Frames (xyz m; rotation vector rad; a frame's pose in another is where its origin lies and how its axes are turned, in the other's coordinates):
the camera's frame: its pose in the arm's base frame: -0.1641 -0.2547 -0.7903 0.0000 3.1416 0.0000
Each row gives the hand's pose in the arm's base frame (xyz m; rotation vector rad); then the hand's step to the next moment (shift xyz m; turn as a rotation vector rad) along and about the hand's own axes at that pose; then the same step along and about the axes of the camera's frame.
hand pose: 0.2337 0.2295 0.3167 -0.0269 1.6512 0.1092
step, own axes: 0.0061 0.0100 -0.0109 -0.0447 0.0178 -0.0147
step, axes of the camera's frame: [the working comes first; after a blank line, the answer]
step, axes of the arm's base frame: -0.0122 0.0093 -0.0047 -0.0123 0.0143 0.0466

0.0122 0.0093 0.0047 0.0123 0.0143 -0.0466
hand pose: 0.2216 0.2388 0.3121 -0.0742 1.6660 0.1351
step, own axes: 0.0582 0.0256 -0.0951 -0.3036 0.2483 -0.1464
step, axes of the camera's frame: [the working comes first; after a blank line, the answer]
step, axes of the arm's base frame: -0.1029 0.0146 -0.0477 -0.1461 0.2169 0.3269

0.1029 0.0146 0.0477 0.1461 0.2169 -0.3269
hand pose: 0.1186 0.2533 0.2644 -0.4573 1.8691 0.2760
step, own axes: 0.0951 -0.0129 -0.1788 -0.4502 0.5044 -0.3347
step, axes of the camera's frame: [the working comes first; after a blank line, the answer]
step, axes of the arm's base frame: -0.1737 -0.1008 -0.0288 -0.3767 0.3962 0.5199

0.1737 -0.1008 0.0288 0.3767 0.3962 -0.5199
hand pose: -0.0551 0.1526 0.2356 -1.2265 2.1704 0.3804
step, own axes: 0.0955 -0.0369 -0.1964 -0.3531 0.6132 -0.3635
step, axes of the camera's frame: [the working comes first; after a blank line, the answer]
step, axes of the arm's base frame: -0.0776 -0.1854 0.0931 -0.5167 0.3737 0.4756

0.0776 -0.1854 -0.0931 0.5168 0.3737 -0.4756
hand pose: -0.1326 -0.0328 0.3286 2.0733 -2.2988 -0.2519
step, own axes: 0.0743 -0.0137 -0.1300 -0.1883 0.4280 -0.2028
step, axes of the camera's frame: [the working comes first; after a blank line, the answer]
step, axes of the arm's base frame: 0.0229 -0.0874 0.1202 -0.3738 0.2081 0.2770

-0.0229 -0.0874 -0.1202 0.3738 0.2081 -0.2770
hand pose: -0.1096 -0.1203 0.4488 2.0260 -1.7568 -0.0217
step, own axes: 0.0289 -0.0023 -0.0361 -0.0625 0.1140 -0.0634
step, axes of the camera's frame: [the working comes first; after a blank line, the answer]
step, axes of the arm's base frame: 0.0184 -0.0153 0.0396 -0.0990 0.0701 0.0787

-0.0184 -0.0153 -0.0396 0.0990 0.0701 -0.0787
